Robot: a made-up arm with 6 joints.
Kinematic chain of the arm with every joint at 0, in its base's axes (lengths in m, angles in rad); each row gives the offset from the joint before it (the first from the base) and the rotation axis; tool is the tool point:
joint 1: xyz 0 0 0.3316 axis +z
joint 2: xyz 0 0 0 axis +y
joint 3: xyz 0 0 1.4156 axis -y
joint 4: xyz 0 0 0 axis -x
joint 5: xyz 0.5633 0 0 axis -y
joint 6: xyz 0 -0.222 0 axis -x
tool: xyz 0 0 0
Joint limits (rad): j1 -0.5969..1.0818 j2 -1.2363..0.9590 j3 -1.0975..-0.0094 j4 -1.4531..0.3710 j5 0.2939..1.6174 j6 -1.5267..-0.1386
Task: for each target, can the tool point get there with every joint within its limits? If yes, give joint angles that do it. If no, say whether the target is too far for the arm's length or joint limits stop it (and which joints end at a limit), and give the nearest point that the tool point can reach.
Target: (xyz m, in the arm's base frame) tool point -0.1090 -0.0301 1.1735
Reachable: yes | joints -0.3928 -0.2837 -0.9605 -1.2523 1.1865 -0.6889
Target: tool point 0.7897 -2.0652 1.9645
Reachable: no: too far | nearest point 0.8635 -0.8370 1.3980 | short by 1.355 m
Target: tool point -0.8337 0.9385 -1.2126
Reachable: no: joint limits stop it (at a limit: joint 1, joint 2, joint 3, joint 4) | nearest point -0.6339 0.3993 0.6559 | short by 1.955 m
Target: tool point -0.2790 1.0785 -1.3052
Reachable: no: joint limits stop it (at a limit: joint 1, joint 2, joint 4) | nearest point 0.5286 0.9378 0.5454 | short by 2.024 m
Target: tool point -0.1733 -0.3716 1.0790
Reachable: yes | joints 0.9012 -0.6602 -0.9865 -1.1300 1.4726 -0.6881
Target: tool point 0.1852 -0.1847 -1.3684
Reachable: no: joint limits stop it (at a limit: joint 1, joint 2, joint 4) | nearest point 0.7748 -0.5581 0.5753 | short by 2.065 m
